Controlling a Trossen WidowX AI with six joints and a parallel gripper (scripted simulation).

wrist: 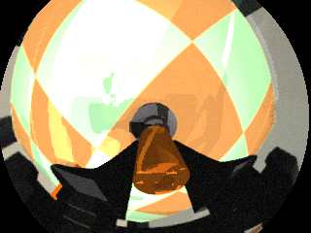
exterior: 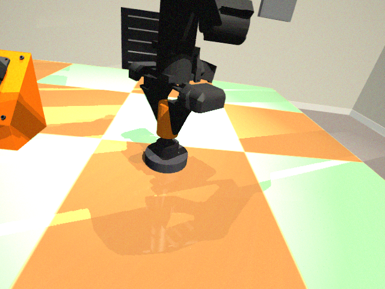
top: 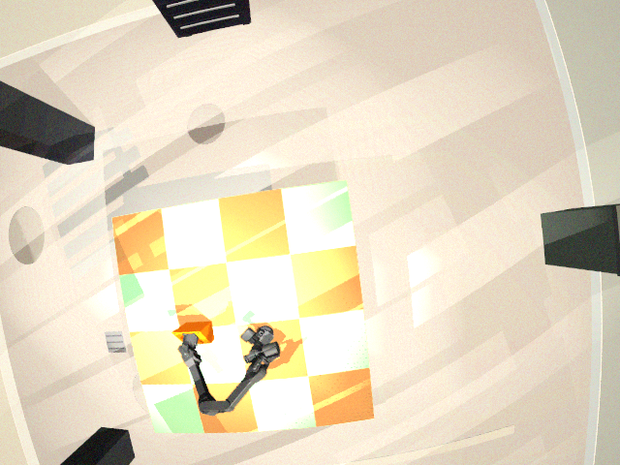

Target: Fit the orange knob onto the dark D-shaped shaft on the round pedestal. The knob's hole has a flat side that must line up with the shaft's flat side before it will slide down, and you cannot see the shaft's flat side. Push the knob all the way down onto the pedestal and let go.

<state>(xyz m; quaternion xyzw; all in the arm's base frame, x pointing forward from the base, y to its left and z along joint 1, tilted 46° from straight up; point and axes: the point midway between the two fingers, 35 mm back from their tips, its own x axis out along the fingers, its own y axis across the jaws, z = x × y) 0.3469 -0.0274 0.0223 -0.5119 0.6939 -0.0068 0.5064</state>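
Right now my gripper tip is 4 cm above the pedestal. Round my gripper tip: knob: 2 cm above.
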